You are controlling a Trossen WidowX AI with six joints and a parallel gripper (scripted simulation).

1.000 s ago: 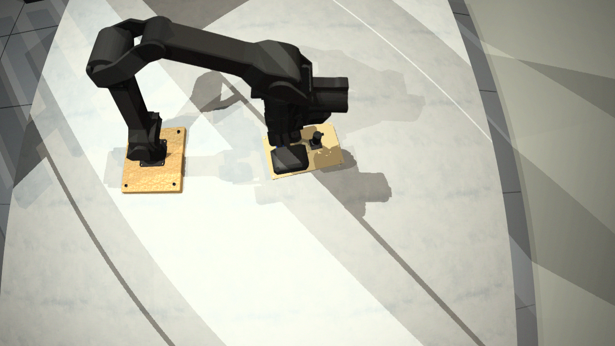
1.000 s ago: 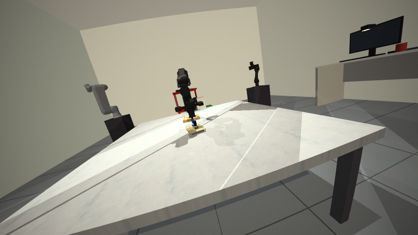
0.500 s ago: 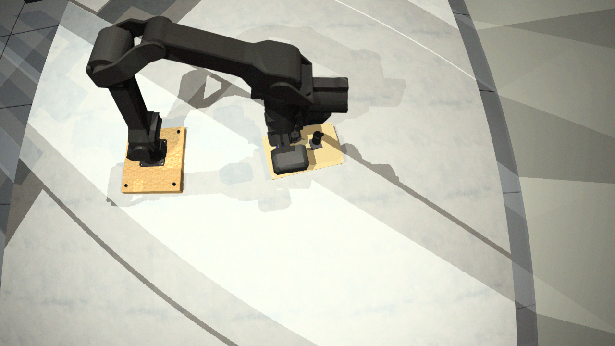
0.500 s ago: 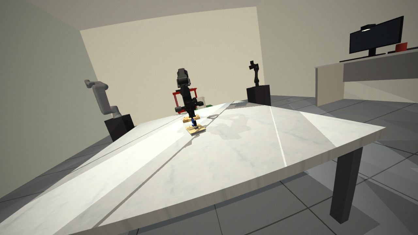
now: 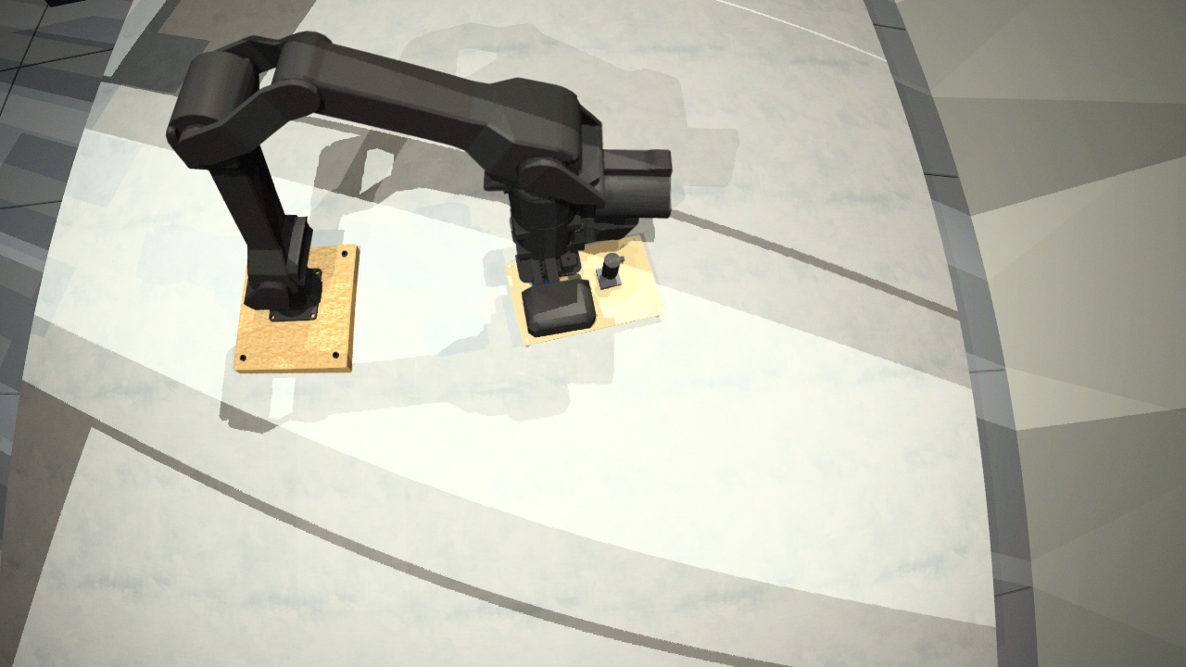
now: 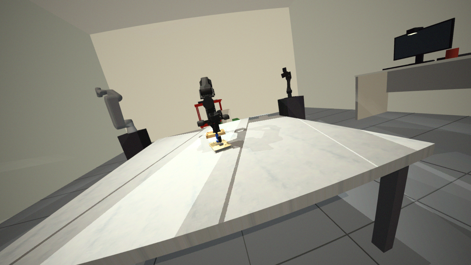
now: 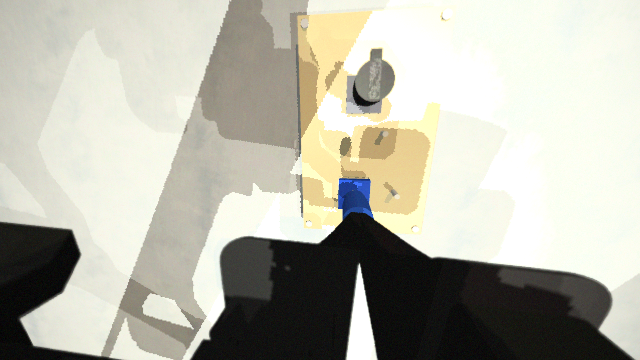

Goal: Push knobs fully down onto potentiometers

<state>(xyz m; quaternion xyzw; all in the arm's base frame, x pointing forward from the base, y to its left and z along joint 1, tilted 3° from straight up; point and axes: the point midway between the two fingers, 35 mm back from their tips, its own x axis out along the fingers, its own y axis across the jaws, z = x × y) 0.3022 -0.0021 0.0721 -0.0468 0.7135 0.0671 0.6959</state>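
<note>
Now: the blue knob 2 cm below my gripper tip. Also, from my gripper tip: dark knob: 7 cm ahead, 1 cm to the left, 1 cm below.
</note>
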